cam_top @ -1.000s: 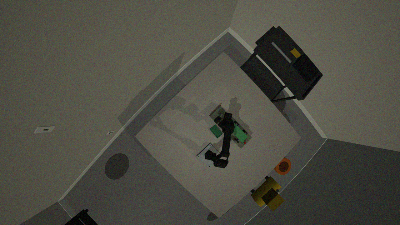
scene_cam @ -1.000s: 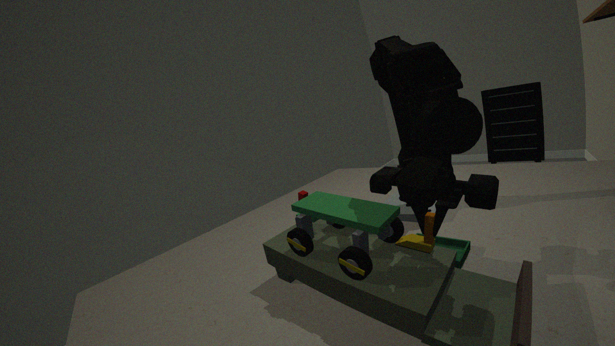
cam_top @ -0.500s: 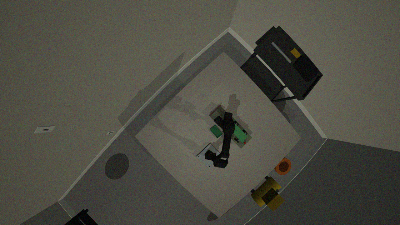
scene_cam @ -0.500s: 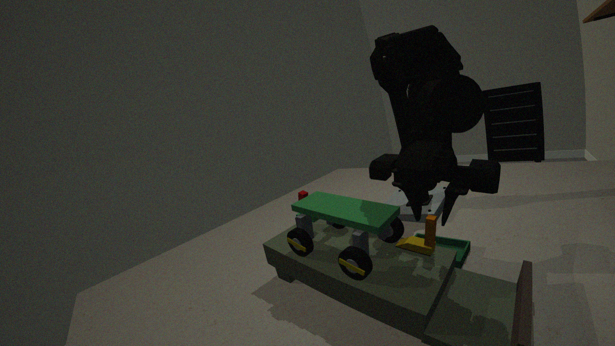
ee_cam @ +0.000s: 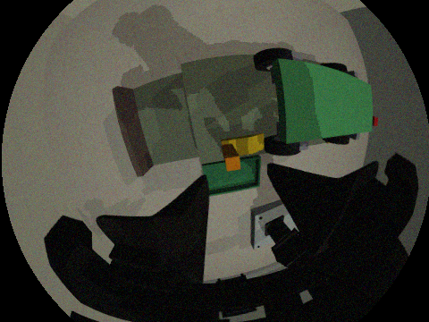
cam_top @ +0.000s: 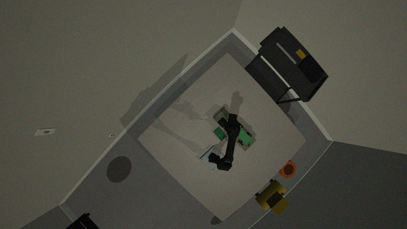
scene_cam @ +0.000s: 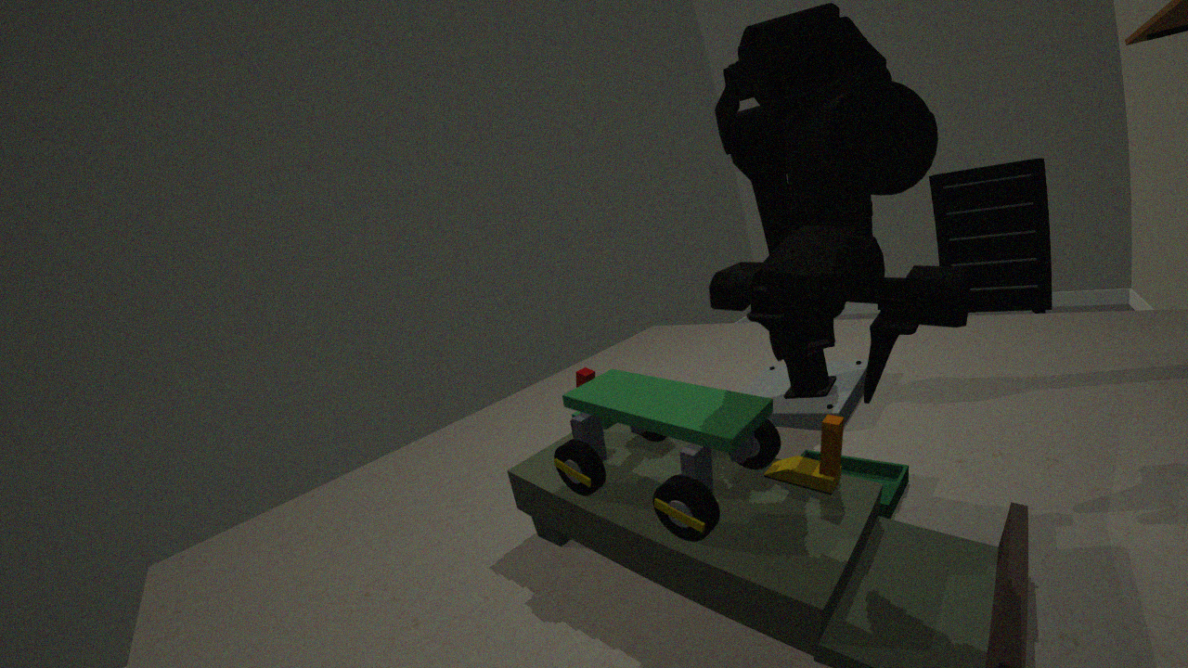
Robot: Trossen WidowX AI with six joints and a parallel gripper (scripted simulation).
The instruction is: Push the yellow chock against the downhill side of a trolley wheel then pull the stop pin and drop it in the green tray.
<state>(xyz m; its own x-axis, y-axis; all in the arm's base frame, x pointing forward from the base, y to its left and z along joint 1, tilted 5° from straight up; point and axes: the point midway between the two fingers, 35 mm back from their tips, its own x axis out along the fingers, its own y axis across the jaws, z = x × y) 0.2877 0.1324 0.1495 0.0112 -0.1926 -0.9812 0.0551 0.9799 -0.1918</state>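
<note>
Right now my gripper tip is 20 mm short of the red-headed stop pin, 250 mm to the left of it and 10 mm above it. From my gripper tip the other things lie so: trolley: 50 mm ahead, 140 mm to the right, 30 mm below; yellow chock: 30 mm to the right, 60 mm below; green tray: 80 mm behind, 20 mm to the right, 150 mm below.
</note>
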